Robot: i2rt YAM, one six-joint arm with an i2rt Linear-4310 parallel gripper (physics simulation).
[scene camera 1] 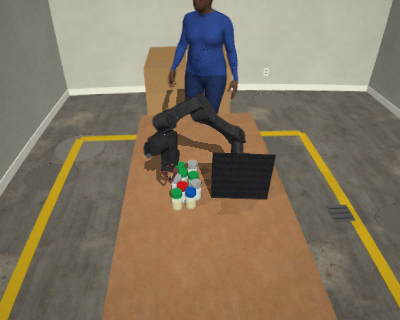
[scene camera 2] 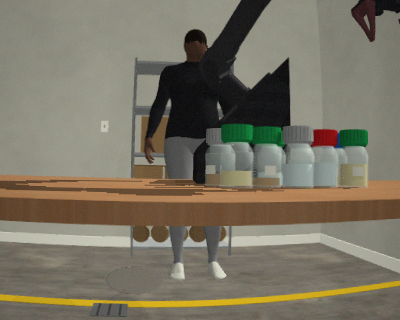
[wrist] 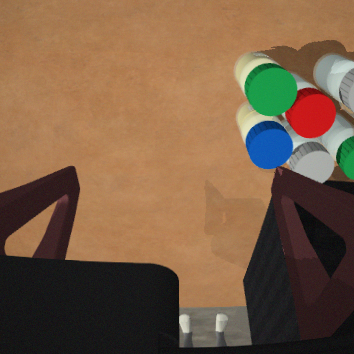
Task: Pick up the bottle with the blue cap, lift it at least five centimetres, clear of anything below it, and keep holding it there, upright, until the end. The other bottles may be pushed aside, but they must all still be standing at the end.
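Places are measured from the arm's base along level axes (x up, y left, z back), in centimetres.
Pixels of known places: gripper, fingertip midpoint: [scene camera 1: 171,175] [scene camera 2: 392,43] [wrist: 175,177]; arm's base, origin of the base link: [scene camera 1: 236,158] [scene camera 2: 244,102].
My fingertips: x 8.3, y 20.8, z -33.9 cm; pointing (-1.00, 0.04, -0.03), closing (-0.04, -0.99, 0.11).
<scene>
Ahead of a thing's pixels: the offset from my fingertips to its top centre.
The blue-capped bottle @(dx -18.1, dy -9.7, dz +9.0 cm) [scene camera 1: 191,202] [wrist: 269,145] stands upright at a corner of the tight bottle group; a sliver of its blue cap @(dx -18.1, dy -9.7, dz +9.0 cm) [scene camera 2: 339,140] shows in scene camera 2. Beside it are a green-capped bottle @(dx -18.1, dy -9.5, dz +2.0 cm) [scene camera 1: 177,199] [scene camera 2: 354,137] [wrist: 271,90], a red-capped bottle @(dx -18.1, dy -14.4, dz +5.0 cm) [scene camera 1: 182,186] [scene camera 2: 325,137] [wrist: 311,113] and a grey-capped bottle @(dx -18.1, dy -15.7, dz +12.2 cm) [scene camera 1: 195,185] [wrist: 312,161]. My gripper [scene camera 1: 171,176] [wrist: 175,177] is open and empty, well above the caps. In the wrist view the blue cap lies just beyond the right fingertip, slightly left of it. The gripper partly shows at scene camera 2's upper right.
More green- and grey-capped bottles stand upright behind, among them a grey-capped one @(dx -18.1, dy -21.1, dz +2.5 cm) [scene camera 2: 298,135]. A black upright panel [scene camera 1: 243,176] [scene camera 2: 275,102] [wrist: 265,285] stands on the wooden table [scene camera 1: 210,260] [scene camera 2: 75,207] [wrist: 125,110] near the bottles. A person [scene camera 1: 207,45] stands behind the table.
</scene>
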